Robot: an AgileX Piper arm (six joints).
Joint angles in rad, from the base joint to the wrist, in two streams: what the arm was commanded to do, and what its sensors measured. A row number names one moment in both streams.
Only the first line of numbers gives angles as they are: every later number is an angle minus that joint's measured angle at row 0.
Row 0, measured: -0.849 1.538 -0.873 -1.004 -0.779 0.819
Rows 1 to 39, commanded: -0.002 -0.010 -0.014 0.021 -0.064 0.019; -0.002 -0.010 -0.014 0.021 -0.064 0.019; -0.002 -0.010 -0.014 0.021 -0.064 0.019; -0.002 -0.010 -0.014 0.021 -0.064 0.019; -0.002 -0.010 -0.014 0.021 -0.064 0.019; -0.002 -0.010 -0.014 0.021 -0.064 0.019; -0.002 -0.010 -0.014 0.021 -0.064 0.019; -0.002 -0.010 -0.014 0.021 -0.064 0.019; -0.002 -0.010 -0.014 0.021 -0.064 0.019; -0.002 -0.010 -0.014 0.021 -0.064 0.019; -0.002 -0.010 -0.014 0.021 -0.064 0.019; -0.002 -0.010 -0.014 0.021 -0.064 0.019; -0.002 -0.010 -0.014 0.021 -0.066 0.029; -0.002 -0.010 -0.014 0.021 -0.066 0.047; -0.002 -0.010 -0.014 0.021 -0.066 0.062; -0.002 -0.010 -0.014 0.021 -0.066 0.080; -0.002 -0.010 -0.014 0.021 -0.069 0.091; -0.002 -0.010 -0.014 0.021 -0.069 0.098; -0.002 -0.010 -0.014 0.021 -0.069 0.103; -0.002 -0.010 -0.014 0.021 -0.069 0.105; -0.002 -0.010 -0.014 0.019 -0.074 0.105; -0.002 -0.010 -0.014 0.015 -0.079 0.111; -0.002 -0.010 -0.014 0.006 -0.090 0.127; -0.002 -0.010 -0.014 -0.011 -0.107 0.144; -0.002 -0.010 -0.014 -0.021 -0.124 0.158; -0.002 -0.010 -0.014 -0.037 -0.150 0.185; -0.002 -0.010 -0.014 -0.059 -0.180 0.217; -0.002 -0.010 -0.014 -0.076 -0.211 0.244; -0.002 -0.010 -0.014 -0.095 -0.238 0.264; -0.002 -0.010 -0.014 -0.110 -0.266 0.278; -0.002 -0.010 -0.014 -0.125 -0.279 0.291; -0.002 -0.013 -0.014 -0.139 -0.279 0.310; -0.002 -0.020 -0.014 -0.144 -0.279 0.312; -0.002 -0.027 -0.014 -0.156 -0.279 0.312; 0.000 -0.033 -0.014 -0.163 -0.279 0.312; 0.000 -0.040 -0.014 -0.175 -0.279 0.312; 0.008 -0.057 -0.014 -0.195 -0.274 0.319; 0.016 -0.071 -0.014 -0.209 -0.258 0.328; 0.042 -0.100 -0.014 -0.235 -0.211 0.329
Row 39, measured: 0.003 -0.039 -0.008 -0.174 -0.261 0.311
